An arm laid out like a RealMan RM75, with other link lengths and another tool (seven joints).
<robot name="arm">
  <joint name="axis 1" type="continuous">
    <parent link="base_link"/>
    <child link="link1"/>
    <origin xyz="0 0 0.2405" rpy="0 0 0"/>
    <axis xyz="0 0 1"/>
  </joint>
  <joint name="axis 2" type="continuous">
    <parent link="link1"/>
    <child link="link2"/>
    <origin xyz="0 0 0" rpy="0 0 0"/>
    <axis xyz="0 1 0"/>
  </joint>
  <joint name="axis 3" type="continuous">
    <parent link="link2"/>
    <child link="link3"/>
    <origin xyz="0 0 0.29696" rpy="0 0 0"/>
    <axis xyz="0 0 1"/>
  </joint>
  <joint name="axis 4" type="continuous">
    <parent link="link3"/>
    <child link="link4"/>
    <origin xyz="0 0 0" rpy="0 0 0"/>
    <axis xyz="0 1 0"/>
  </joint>
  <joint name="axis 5" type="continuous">
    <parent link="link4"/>
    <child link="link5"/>
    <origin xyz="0 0 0.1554" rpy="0 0 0"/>
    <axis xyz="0 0 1"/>
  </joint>
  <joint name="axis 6" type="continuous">
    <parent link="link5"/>
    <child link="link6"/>
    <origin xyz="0 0 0" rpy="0 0 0"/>
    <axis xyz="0 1 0"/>
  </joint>
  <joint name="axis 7" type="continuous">
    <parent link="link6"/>
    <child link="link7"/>
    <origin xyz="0 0 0.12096" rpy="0 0 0"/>
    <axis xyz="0 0 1"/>
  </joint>
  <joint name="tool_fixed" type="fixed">
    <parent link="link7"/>
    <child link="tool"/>
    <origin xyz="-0.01 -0.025 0.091" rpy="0 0.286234 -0.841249"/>
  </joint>
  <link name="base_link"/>
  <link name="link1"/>
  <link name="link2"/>
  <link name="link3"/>
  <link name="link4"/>
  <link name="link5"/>
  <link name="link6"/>
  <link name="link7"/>
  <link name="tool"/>
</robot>
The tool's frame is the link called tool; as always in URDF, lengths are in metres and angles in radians. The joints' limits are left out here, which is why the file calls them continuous.
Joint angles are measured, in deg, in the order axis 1, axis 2, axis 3, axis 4, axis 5, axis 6, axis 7. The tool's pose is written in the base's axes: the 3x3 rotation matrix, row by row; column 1 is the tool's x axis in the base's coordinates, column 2 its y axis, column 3 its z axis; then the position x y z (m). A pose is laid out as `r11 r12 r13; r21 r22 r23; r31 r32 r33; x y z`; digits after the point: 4 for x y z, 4 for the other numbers.
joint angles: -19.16 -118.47 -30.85 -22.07 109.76 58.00 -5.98
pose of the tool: -0.2214 0.9714 -0.0858; -0.1204 0.0601 0.9909; 0.9677 0.2297 0.1037; -0.3642 0.3569 -0.0447
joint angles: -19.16 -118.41 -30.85 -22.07 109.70 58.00 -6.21
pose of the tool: -0.2245 0.9705 -0.0876; -0.1217 0.0613 0.9907; 0.9668 0.2331 0.1044; -0.3647 0.3570 -0.0442
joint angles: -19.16 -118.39 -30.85 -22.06 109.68 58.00 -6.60
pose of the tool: -0.2305 0.9689 -0.0898; -0.1225 0.0626 0.9905; 0.9653 0.2393 0.1043; -0.3649 0.3569 -0.0442
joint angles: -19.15 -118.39 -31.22 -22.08 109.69 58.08 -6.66
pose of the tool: -0.2333 0.9680 -0.0923; -0.1292 0.0633 0.9896; 0.9638 0.2428 0.1103; -0.3652 0.3574 -0.0428
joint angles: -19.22 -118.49 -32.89 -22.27 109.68 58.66 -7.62
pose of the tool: -0.2614 0.9597 -0.1034; -0.1614 0.0621 0.9849; 0.9516 0.2742 0.1386; -0.3649 0.3599 -0.0372
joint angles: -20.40 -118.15 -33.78 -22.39 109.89 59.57 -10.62
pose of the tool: -0.3143 0.9450 -0.0910; -0.1796 0.0349 0.9831; 0.9322 0.3253 0.1588; -0.3573 0.3693 -0.0309
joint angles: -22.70 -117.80 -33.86 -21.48 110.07 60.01 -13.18
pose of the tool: -0.3432 0.9372 -0.0614; -0.1755 0.0003 0.9845; 0.9227 0.3487 0.1644; -0.3465 0.3835 -0.0263
